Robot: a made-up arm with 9 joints. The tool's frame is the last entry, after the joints. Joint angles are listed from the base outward.
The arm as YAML. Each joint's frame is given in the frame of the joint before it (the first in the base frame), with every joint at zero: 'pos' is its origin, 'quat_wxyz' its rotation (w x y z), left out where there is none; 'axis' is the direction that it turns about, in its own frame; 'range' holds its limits. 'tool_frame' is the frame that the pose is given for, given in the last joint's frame.
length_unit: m
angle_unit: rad
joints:
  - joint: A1
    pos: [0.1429, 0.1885, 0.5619]
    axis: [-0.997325, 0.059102, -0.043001]
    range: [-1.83, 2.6]
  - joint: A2
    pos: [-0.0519, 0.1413, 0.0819]
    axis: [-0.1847, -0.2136, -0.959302]
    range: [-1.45, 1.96]
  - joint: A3
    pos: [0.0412, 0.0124, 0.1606]
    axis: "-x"
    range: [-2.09, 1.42]
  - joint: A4
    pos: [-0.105, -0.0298, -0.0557]
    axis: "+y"
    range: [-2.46, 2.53]
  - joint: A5
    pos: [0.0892, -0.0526, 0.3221]
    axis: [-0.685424, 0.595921, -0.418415]
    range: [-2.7, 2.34]
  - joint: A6
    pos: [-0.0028, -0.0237, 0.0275]
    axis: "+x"
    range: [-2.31, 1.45]
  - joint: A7
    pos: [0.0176, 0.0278, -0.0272]
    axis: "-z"
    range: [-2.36, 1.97]
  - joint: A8
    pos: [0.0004, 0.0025, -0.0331]
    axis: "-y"
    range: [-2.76, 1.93]
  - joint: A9
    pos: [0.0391, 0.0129, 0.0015]
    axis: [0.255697, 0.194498, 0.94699]
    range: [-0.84, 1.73]
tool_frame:
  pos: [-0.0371, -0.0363, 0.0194]
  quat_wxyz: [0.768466, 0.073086, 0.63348, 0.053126]
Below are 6 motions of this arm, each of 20 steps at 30 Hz.
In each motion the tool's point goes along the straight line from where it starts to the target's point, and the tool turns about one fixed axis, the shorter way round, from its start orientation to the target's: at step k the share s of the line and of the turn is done. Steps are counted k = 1, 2, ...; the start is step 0. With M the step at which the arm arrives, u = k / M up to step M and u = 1 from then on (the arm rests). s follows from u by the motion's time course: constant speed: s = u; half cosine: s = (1 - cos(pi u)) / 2; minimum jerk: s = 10 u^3 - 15 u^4 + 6 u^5.
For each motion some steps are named. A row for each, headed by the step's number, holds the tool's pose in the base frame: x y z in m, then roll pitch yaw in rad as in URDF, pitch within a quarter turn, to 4 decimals.
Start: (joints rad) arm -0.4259 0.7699 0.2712 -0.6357 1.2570 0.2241 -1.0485 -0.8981 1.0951
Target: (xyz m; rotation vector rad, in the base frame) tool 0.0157 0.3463 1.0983 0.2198 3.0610 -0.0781
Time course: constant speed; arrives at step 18
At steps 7, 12, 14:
7: -0.0541 0.2786 1.0692 2.6780 0.0964 2.5958
12: -0.0224 0.3094 1.0824 2.9105 0.1124 2.7808
14: -0.0097 0.3217 1.0877 3.0037 0.1067 2.8549

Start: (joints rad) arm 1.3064 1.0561 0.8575 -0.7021 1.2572 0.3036 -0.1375 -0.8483 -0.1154
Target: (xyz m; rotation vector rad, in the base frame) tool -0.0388 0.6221 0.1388 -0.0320 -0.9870 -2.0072
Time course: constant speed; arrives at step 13
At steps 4, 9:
4: 0.0584 0.6819 0.2002 0.5919 -0.0284 -2.3161
9: 0.0044 0.6487 0.1661 0.6754 -0.2214 -2.2991

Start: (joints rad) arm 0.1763 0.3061 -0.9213 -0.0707 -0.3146 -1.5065 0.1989 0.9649 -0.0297
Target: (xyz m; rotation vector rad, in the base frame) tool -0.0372 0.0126 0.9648 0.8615 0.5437 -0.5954
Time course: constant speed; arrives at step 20
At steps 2, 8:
2: -0.0019 0.1039 0.8861 -0.2701 0.0208 -0.6244
8: -0.0137 0.0734 0.9123 0.0307 0.2741 -0.6266

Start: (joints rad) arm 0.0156 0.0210 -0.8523 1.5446 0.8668 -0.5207 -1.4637 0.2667 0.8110
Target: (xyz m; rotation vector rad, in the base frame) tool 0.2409 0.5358 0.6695 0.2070 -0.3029 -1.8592
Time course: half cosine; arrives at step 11
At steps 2, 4, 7, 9, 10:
2: 0.2985 0.4001 0.6101 0.4769 -0.1853 -1.8633
4: 0.2852 0.4315 0.6238 0.4395 -0.1446 -1.8643
7: 0.2592 0.4927 0.6506 0.3668 -0.0655 -1.8707
9: 0.2459 0.5241 0.6644 0.3295 -0.0252 -1.8761
10: 0.2422 0.5328 0.6682 0.3191 -0.0140 -1.8779

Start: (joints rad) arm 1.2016 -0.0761 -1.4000 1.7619 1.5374 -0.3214 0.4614 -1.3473 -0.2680
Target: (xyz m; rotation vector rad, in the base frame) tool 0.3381 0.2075 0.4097 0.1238 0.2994 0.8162
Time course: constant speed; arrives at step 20
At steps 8, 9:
8: 0.3352 0.3095 0.3219 0.6392 -0.6612 1.1073
9: 0.3354 0.3010 0.3292 0.6082 -0.5850 1.0977

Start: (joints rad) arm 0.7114 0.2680 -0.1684 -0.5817 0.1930 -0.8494 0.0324 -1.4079 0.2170
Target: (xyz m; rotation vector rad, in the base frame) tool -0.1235 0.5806 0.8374 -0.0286 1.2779 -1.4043
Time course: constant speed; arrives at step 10
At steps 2, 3, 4, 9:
2: -0.0945 0.5324 0.9072 -1.3085 0.8418 -2.5271
3: -0.0981 0.5384 0.8985 -1.2649 0.8269 -2.4523
4: -0.1017 0.5445 0.8897 -1.2238 0.8098 -2.3798
9: -0.1199 0.5746 0.8461 -1.0583 0.6982 -2.0531

